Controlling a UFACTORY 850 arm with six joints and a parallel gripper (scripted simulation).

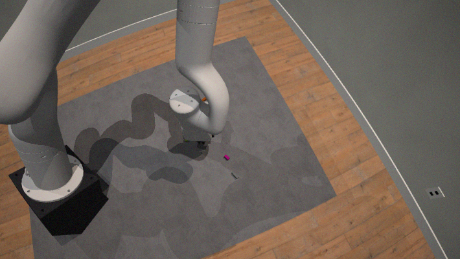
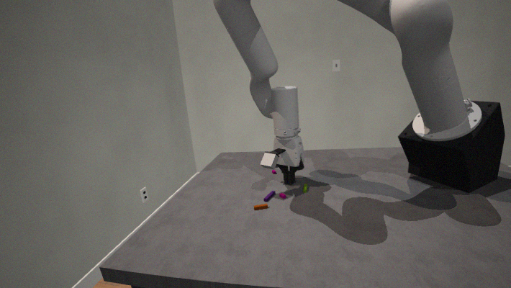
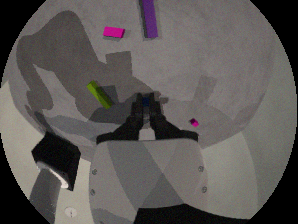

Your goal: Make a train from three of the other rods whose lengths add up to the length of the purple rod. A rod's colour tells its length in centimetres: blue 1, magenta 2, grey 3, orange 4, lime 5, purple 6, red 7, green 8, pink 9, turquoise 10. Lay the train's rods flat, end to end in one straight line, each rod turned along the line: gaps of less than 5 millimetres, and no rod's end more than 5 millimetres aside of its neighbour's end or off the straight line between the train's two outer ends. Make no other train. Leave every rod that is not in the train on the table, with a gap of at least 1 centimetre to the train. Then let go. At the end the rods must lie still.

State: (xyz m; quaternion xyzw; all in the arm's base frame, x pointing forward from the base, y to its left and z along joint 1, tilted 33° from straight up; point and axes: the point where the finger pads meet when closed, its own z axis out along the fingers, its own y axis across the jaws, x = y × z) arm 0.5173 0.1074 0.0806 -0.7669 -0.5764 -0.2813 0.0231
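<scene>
Right now my hand is 20 mm above the blue rod. Round my hand: lime rod: 60 mm behind, 30 mm to the left, 20 mm below; purple rod: 120 mm to the left, 30 mm ahead, 20 mm below; orange rod: 190 mm to the left, 30 mm ahead, 20 mm below.
</scene>
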